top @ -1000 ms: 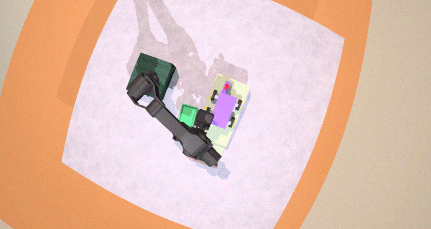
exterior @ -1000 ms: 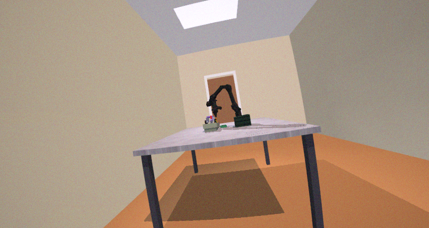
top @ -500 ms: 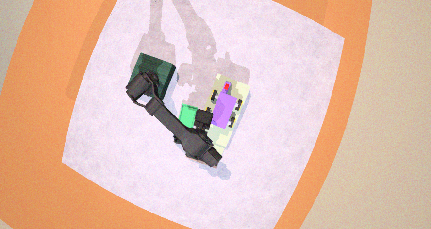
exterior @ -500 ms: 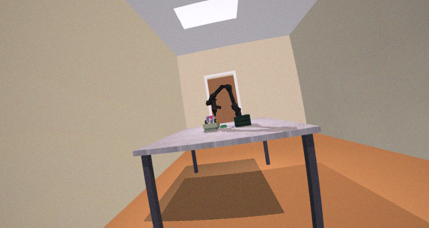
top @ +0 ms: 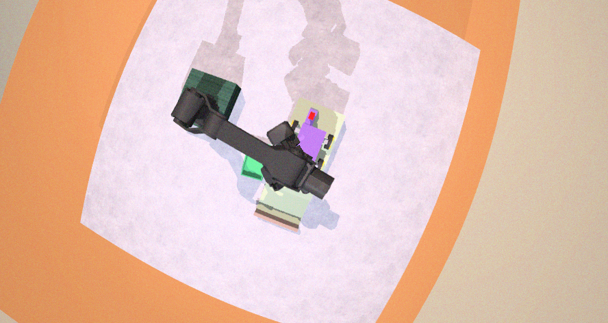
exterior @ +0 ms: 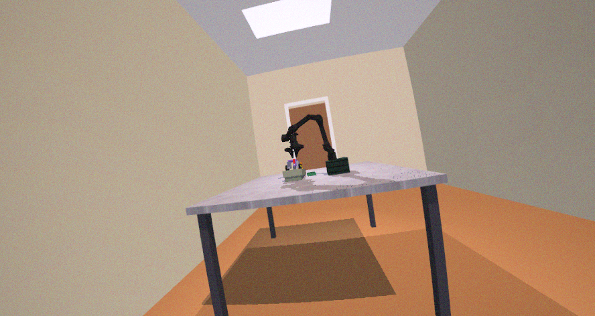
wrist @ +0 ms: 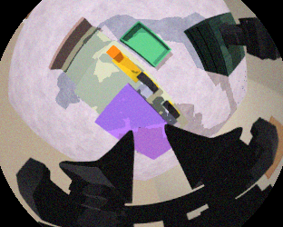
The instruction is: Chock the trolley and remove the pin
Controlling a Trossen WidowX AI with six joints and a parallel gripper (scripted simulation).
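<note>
The red-headed stop pin lies 11 cm to the left of my gripper tip and 4 cm below it. From my gripper tip the other things lie so: yellow chock 4 cm behind, 7 cm to the right, 9 cm below; then purple-topped trolley 2 cm ahead, 2 cm to the left, 6 cm below; then ramp 2 cm ahead, 1 cm to the left, 13 cm below.
</note>
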